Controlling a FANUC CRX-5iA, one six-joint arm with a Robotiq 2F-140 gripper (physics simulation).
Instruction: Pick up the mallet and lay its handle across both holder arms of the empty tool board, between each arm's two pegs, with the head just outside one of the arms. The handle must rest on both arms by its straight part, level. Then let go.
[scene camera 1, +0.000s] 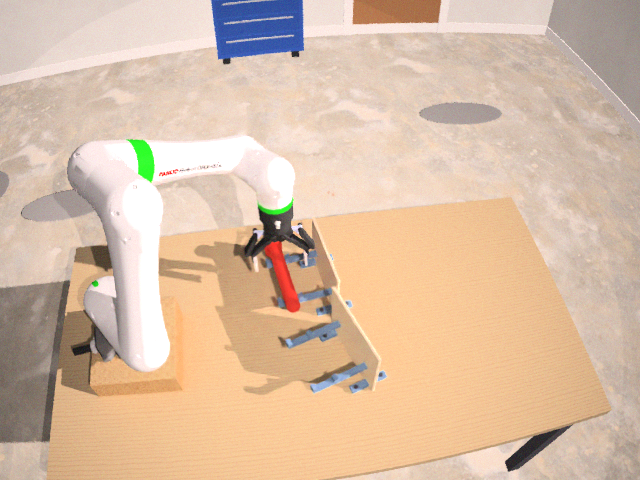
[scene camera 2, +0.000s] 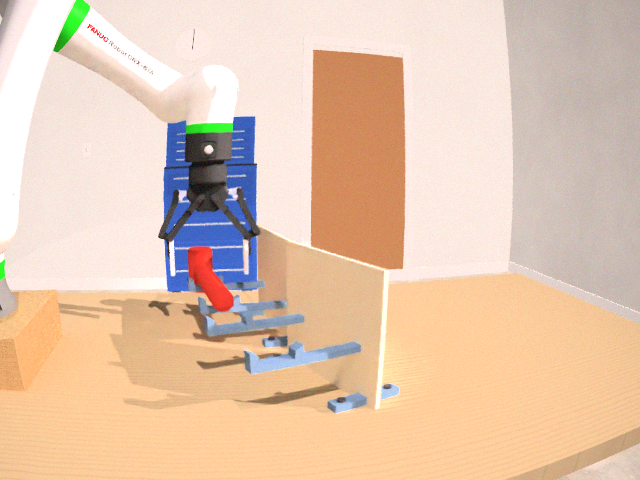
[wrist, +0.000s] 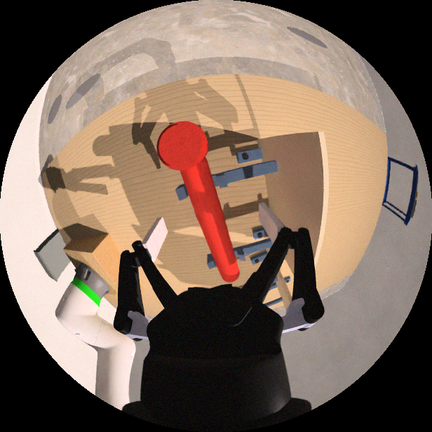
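Note:
The red mallet (scene camera 1: 283, 279) (scene camera 2: 212, 289) (wrist: 212, 220) lies across the two blue holder arms (scene camera 1: 310, 296) (scene camera 2: 258, 307) (wrist: 245, 172) of the far tool board (scene camera 1: 325, 253) (scene camera 2: 271, 258) (wrist: 300, 185). Its head is at the far end, outside the far arm. The near tool board (scene camera 1: 356, 338) (scene camera 2: 336, 310) is empty; its two arms (scene camera 1: 338, 378) (scene camera 2: 310, 356) each have two pegs. My gripper (scene camera 1: 280, 261) (scene camera 2: 209, 273) (wrist: 210, 218) is open and points down over the mallet. One finger is on each side of the handle in the views. Whether the fingertips reach handle height is hard to tell.
The wooden base block (scene camera 1: 136, 374) (scene camera 2: 31, 341) of the arm stands at the left on the table (scene camera 1: 465, 310) (scene camera 2: 491, 351). Small blue board feet (scene camera 1: 358, 385) (scene camera 2: 347, 402) rest on the table by the boards. A blue cabinet (scene camera 1: 258, 31) (scene camera 2: 211, 258) stands on the floor behind.

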